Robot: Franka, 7 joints.
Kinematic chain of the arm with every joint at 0, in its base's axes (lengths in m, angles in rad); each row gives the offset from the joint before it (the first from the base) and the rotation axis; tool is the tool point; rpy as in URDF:
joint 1: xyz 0 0 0.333 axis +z
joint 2: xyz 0 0 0 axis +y
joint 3: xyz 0 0 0.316 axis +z
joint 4: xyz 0.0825 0 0 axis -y
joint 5: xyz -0.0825 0 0.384 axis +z
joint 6: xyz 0 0 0 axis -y
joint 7: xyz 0.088 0 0 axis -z
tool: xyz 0 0 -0.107 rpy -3.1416 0 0
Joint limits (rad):
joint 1: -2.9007..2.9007
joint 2: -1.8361..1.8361
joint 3: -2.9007..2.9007
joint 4: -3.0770..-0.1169
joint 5: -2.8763..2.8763
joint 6: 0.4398..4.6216
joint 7: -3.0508..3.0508
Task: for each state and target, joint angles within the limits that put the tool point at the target. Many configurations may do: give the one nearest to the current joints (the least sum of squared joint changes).
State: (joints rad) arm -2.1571 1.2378 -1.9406 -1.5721 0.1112 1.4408 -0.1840
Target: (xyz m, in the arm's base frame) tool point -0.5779 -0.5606 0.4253
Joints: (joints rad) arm -1.8219 1.5558 -1.7859 -0.7890 0.1542 1.9819 -0.1840
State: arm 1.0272 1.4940 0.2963 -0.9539 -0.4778 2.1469 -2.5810
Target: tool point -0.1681 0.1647 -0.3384
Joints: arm 1.8432 1.8361 0.2061 -1.5963 -0.4840 2.3518 -2.5810
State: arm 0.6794 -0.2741 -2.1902 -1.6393 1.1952 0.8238 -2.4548
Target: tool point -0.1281 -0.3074 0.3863
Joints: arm 0.2981 -0.1135 -2.5363 -2.3534 0.8162 0.5063 -2.4548
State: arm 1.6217 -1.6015 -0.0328 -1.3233 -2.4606 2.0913 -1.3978
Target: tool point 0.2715 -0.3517 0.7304
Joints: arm 1.2833 -1.8361 -0.5870 -2.1464 -2.2981 1.9538 -1.3978
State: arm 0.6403 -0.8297 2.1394 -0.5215 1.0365 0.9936 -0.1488
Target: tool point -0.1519 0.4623 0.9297
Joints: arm -0.2255 -0.2534 1.5769 -0.8394 0.9562 1.5155 -0.1488
